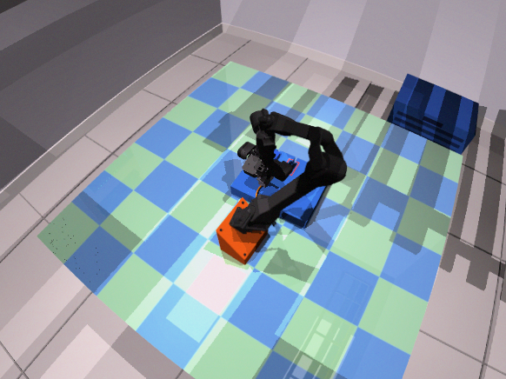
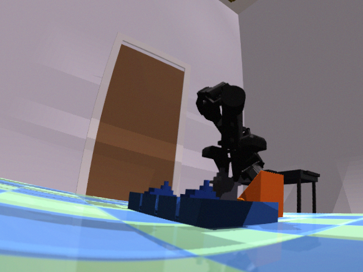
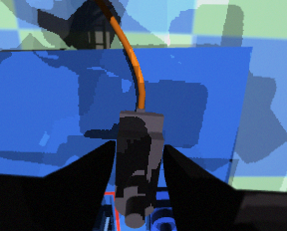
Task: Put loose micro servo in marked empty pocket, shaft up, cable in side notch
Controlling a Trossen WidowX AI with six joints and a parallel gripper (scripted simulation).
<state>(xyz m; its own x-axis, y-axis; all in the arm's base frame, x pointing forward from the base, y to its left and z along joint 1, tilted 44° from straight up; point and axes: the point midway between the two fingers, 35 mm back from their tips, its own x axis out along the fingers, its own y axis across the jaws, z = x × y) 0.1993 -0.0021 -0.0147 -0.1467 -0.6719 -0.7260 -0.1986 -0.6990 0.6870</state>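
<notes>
My gripper tip is now 70 mm above the blue deck, 50 mm to the left of it and 10 mm short of it.
</notes>
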